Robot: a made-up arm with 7 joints. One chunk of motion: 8 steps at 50 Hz.
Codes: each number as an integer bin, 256 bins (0 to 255) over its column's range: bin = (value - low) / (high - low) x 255, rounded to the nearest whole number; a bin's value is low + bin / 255 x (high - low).
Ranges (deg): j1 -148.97..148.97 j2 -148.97..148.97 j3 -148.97..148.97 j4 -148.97..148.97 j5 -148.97..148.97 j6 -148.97..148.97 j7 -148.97..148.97
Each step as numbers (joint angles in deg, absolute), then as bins.
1 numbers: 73.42 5.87 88.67 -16.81 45.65 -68.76 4.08
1 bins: 190 133 203 113 167 69 131
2 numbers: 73.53 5.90 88.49 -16.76 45.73 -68.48 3.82
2 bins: 190 133 203 113 167 69 131
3 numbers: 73.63 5.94 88.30 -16.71 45.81 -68.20 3.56
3 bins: 191 133 203 113 167 69 131
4 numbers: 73.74 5.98 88.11 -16.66 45.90 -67.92 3.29
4 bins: 191 133 203 113 167 69 130
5 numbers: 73.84 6.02 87.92 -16.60 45.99 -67.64 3.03
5 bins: 191 133 203 113 167 70 130
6 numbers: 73.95 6.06 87.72 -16.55 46.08 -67.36 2.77
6 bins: 191 133 203 113 167 70 130
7 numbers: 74.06 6.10 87.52 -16.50 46.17 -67.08 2.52
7 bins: 191 133 202 113 167 70 130
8 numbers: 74.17 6.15 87.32 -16.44 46.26 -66.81 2.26
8 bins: 191 133 202 113 167 70 129
